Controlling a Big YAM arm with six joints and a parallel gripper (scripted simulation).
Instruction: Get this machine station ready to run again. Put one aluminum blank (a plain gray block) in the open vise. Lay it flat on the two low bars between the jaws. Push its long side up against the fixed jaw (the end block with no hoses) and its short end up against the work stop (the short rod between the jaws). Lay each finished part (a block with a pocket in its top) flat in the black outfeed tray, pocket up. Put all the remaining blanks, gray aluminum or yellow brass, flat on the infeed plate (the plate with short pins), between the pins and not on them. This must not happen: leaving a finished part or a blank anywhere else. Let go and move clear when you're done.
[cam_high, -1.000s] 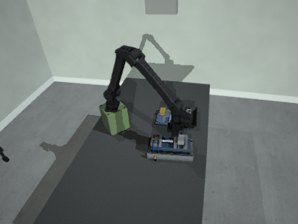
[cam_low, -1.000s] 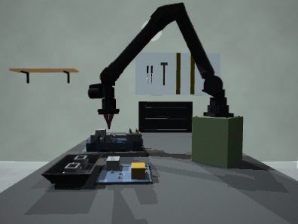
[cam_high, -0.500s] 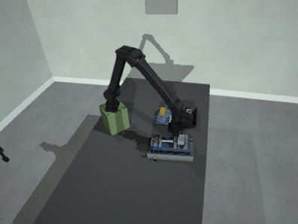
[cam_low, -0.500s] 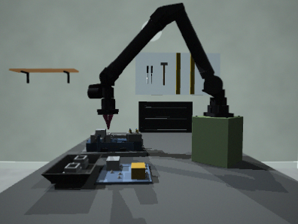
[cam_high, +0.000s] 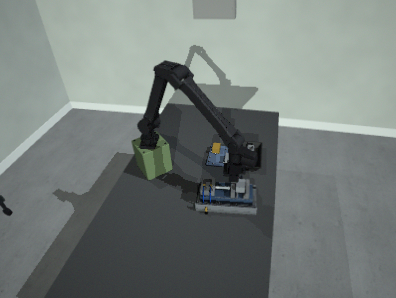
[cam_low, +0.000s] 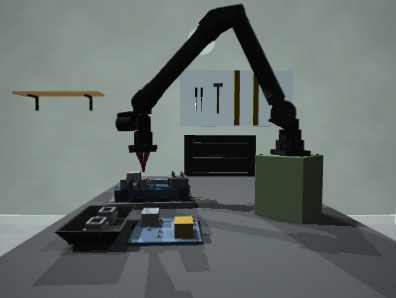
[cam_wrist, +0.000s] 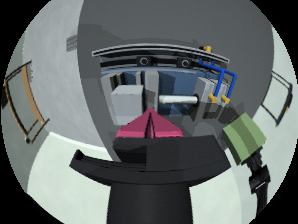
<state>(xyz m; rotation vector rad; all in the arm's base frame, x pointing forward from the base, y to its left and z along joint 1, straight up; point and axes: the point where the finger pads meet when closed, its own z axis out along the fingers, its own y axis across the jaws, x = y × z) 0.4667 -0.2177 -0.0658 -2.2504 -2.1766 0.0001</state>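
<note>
The gray aluminum blank lies 30 mm below my hand and 30 mm ahead of it. The rest, counted from my hand: vise: 80 mm below, 30 mm behind; yellow brass blank: 380 mm to the left, 110 mm behind, 100 mm below.
</note>
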